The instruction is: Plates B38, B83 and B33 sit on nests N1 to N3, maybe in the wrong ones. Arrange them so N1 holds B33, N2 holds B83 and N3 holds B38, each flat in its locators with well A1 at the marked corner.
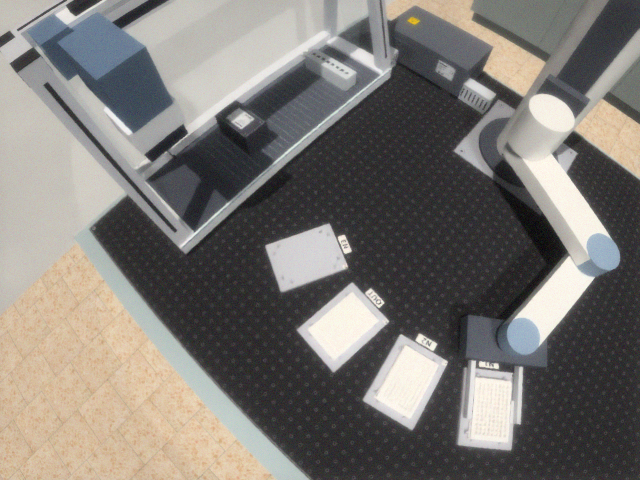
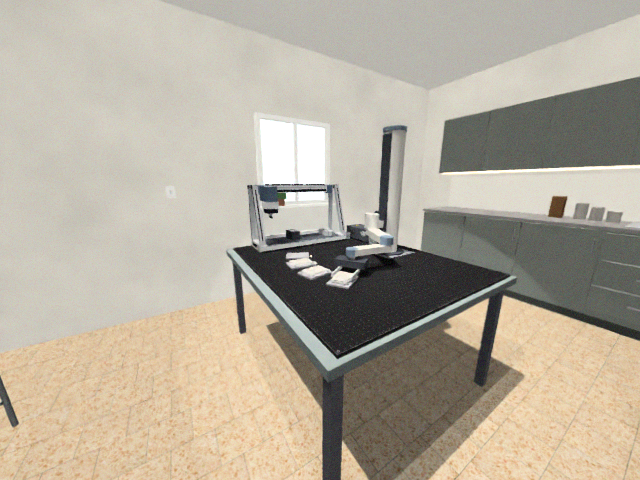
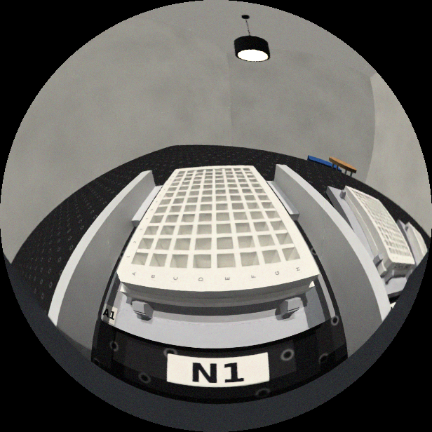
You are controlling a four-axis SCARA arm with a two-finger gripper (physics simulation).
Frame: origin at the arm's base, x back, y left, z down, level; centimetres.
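Seen in the pictures: gripper, fingertip midpoint: (image 1: 492, 421) (image 2: 341, 276); arm's base, link origin: (image 2: 386, 252).
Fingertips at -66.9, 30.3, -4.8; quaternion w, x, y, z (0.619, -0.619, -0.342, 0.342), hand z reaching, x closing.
Offsets run from my fingertips to a thing's top centre, as dx, dy, dz. "spot": to the spot under its first point.
My gripper (image 1: 492, 405) (image 2: 344, 275) (image 3: 213, 175) is shut on a white well plate @(+2.0, -1.3, +0.4) (image 1: 490, 413) (image 3: 210, 220) by its long sides. This plate is level, low over or resting in nest N1 @(spot: -6.0, -2.3, +2.3) (image 1: 462, 436) (image 3: 215, 332); full seating cannot be told. Its row A and column 1 corner is on the side of the A1 mark (image 3: 108, 314). Another white plate @(-4.8, -18.8, +0.9) (image 1: 410, 382) (image 3: 382, 220) lies on nest N2 @(spot: +0.5, -23.9, +0.9) (image 1: 405, 343). A third plate @(-4.9, -36.7, +0.9) (image 1: 343, 325) lies on the OUT nest @(spot: -10.6, -41.6, +1.7) (image 1: 306, 329). Nest N3 @(+1.3, -53.6, +1.3) (image 1: 307, 258) is bare. Plate names are not readable.
A framed gantry machine (image 1: 116, 170) with a blue head @(spot: -7.0, -81.4, -45.3) (image 1: 105, 51) stands at the table's far left. A black box @(spot: +12.8, -85.9, -8.5) (image 1: 241, 124) and a white slotted block @(spot: +44.4, -84.9, -5.9) (image 1: 330, 69) are on its deck. A dark control box @(spot: +74.4, -66.6, -8.0) (image 1: 442, 46) stands near the arm's base plate (image 1: 473, 147).
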